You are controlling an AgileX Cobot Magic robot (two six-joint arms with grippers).
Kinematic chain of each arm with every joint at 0, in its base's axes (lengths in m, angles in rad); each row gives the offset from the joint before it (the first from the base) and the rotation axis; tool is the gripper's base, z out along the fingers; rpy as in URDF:
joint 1: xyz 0 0 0.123 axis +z
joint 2: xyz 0 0 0 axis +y
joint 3: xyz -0.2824 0 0.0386 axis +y
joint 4: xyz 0.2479 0 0.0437 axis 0.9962 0 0.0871
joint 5: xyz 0 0 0 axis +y
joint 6: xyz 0.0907 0 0.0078 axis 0.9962 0 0.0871
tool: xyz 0 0 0 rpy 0 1.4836 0
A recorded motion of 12 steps. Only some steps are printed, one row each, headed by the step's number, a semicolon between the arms.
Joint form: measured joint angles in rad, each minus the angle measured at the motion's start. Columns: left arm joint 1, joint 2, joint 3, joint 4, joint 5, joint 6; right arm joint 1, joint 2, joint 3, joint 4, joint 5, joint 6.
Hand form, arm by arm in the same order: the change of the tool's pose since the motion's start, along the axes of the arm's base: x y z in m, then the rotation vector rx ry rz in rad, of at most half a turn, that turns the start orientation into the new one. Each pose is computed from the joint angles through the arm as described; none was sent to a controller.
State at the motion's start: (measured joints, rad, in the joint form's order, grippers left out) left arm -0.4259 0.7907 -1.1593 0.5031 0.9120 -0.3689; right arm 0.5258 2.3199 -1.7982 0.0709 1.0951 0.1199
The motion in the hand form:
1: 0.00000 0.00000 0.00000 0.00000 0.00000 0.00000; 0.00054 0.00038 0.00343 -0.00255 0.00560 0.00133
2: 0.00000 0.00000 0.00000 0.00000 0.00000 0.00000; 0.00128 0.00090 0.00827 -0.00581 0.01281 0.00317
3: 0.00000 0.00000 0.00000 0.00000 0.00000 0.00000; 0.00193 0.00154 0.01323 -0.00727 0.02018 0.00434
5: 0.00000 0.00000 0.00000 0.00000 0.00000 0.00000; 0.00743 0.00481 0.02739 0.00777 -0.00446 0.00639
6: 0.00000 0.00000 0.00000 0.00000 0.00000 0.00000; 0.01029 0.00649 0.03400 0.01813 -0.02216 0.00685
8: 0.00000 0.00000 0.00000 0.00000 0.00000 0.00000; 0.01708 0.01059 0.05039 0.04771 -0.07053 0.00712
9: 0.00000 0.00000 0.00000 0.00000 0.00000 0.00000; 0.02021 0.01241 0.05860 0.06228 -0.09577 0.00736
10: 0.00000 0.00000 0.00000 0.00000 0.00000 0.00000; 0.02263 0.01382 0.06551 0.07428 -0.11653 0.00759
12: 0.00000 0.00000 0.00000 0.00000 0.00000 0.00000; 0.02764 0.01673 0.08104 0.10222 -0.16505 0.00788
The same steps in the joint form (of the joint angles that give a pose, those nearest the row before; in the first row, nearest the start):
1: 0.0000 0.0000 0.0000 0.0000 0.0000 0.0000; 0.0000 0.0000 -0.0145 0.0000 0.0207 0.0000
2: 0.0000 0.0000 0.0000 0.0000 0.0000 0.0000; 0.0000 0.0000 -0.0349 0.0000 0.0490 0.0000
3: 0.0000 0.0000 0.0000 0.0000 0.0000 0.0000; 0.0000 0.0000 -0.0555 0.0018 0.0768 0.0000
5: 0.0000 0.0000 0.0000 0.0000 0.0000 0.0000; 0.0000 0.0000 -0.1134 0.0018 0.1059 0.0000
6: 0.0000 0.0000 0.0000 0.0000 0.0000 0.0000; 0.0000 0.0000 -0.1399 0.0018 0.1119 0.0000
8: 0.0000 0.0000 0.0000 0.0000 0.0000 0.0000; 0.0000 0.0000 -0.2040 0.0032 0.1193 0.0000
9: 0.0000 0.0000 0.0000 0.0000 0.0000 0.0000; 0.0000 0.0000 -0.2353 0.0032 0.1216 0.0000
10: 0.0000 0.0000 0.0000 0.0000 0.0000 0.0000; 0.0000 0.0000 -0.2615 0.0032 0.1238 0.0000
12: 0.0000 0.0000 0.0000 0.0000 0.0000 0.0000; 0.0000 0.0000 -0.3191 0.0032 0.1254 0.0000

